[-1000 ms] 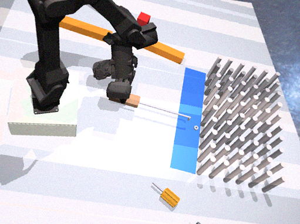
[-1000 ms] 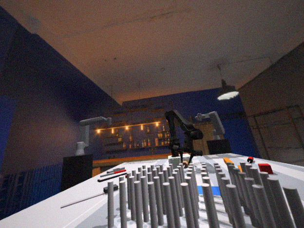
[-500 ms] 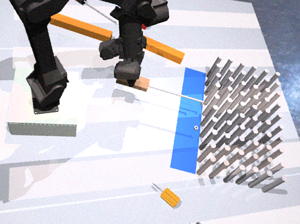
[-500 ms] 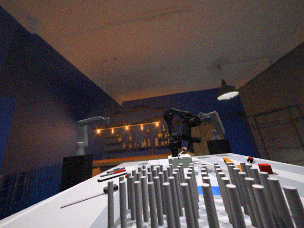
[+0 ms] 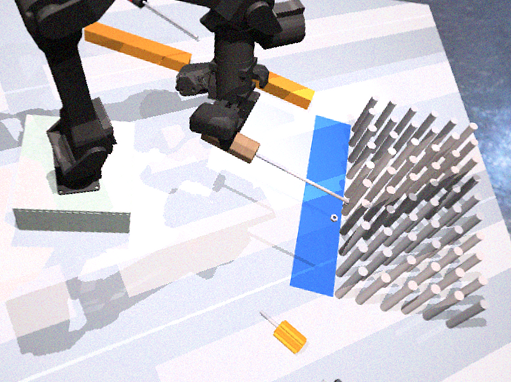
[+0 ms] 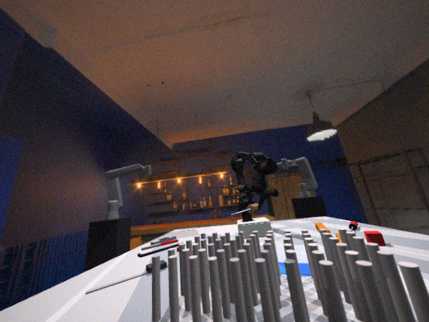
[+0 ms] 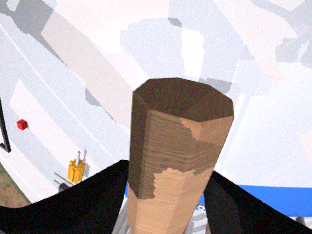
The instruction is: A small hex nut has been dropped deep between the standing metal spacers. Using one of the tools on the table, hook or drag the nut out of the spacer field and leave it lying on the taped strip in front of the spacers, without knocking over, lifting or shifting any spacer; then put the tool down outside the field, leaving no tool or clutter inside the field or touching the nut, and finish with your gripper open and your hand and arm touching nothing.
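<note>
Now: the wooden-handled tool 80 mm ahead of my gripper tip, 70 mm to the right of it and 10 mm below it. From my gripper tip the other things lie so: yellow-handled tool: 50 mm ahead, 280 mm to the right, 140 mm below; then blue taped strip: 210 mm ahead, 40 mm to the right, 160 mm below; then hex nut: 220 mm ahead, 90 mm to the right, 160 mm below.
</note>
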